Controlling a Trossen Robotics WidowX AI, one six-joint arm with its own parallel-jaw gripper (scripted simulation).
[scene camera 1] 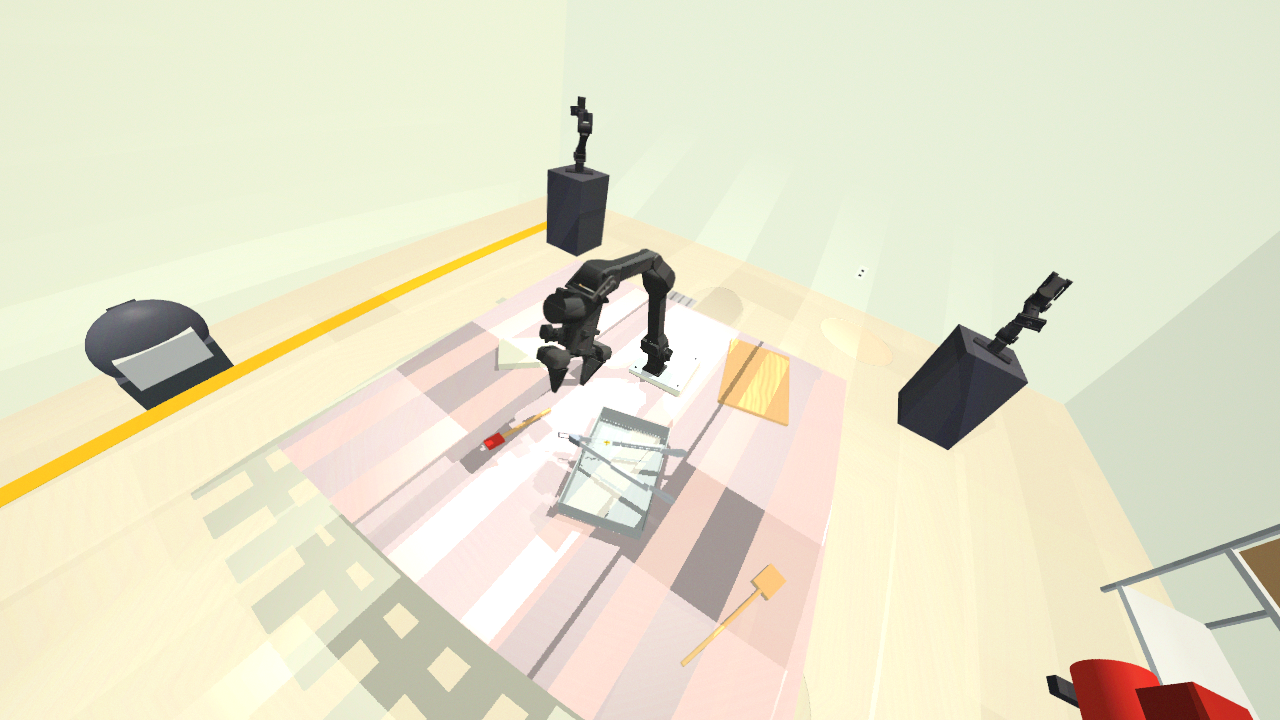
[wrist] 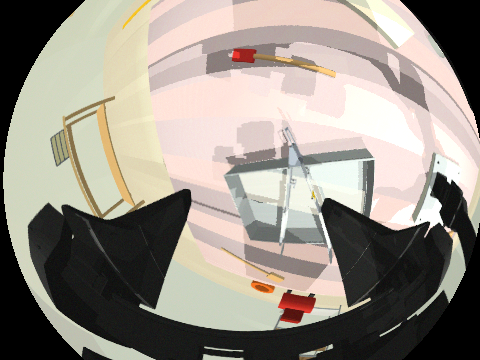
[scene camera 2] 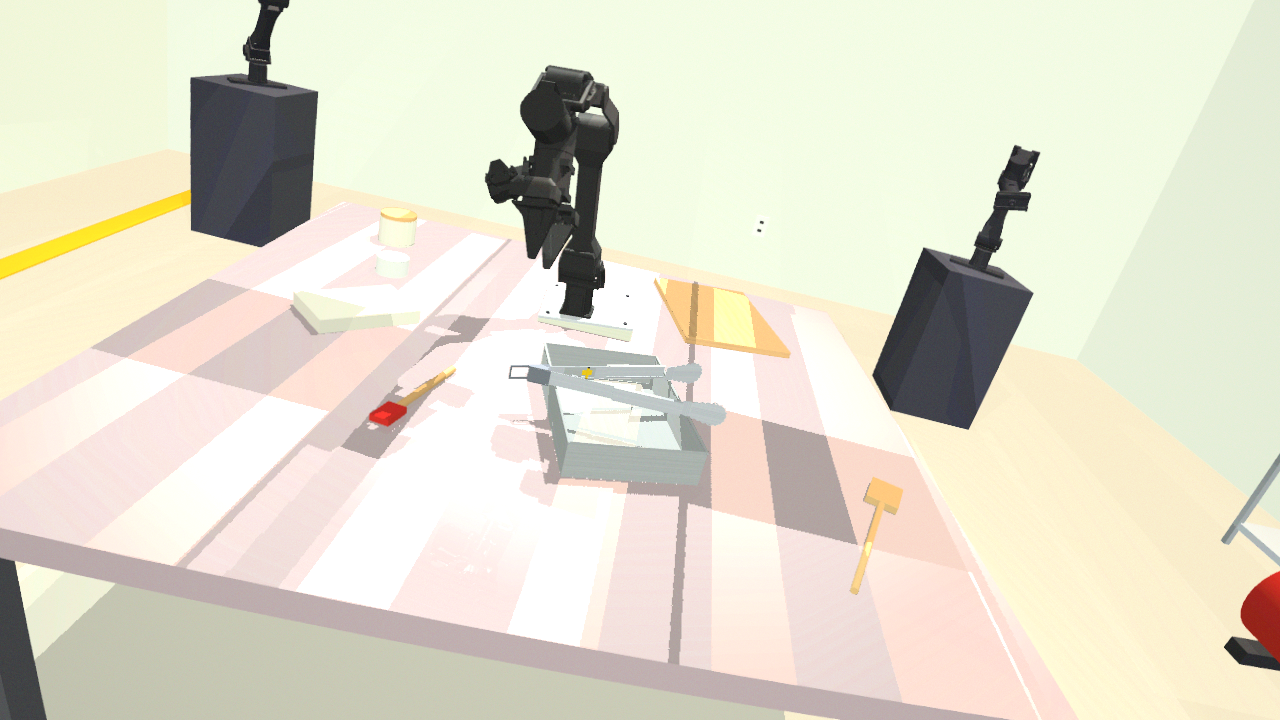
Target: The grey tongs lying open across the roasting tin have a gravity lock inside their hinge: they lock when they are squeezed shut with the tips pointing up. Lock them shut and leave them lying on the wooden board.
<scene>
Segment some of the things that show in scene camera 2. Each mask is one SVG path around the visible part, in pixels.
The gripper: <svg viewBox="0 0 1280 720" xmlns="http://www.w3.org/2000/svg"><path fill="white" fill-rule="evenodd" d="M491 161L488 172L485 173L485 182L491 199L496 204L502 204L507 200L513 199L511 202L523 216L527 258L535 259L541 249L542 268L550 269L571 234L578 228L579 214L571 205L568 205L571 204L571 196L569 194L571 176L575 174L573 156L557 149L539 148L534 150L533 155L529 155L529 160L524 155L522 165L510 165L508 167L500 159Z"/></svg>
A pale block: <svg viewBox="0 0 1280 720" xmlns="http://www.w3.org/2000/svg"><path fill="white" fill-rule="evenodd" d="M420 317L418 307L391 285L294 291L294 307L313 325L318 333L419 323Z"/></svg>
</scene>
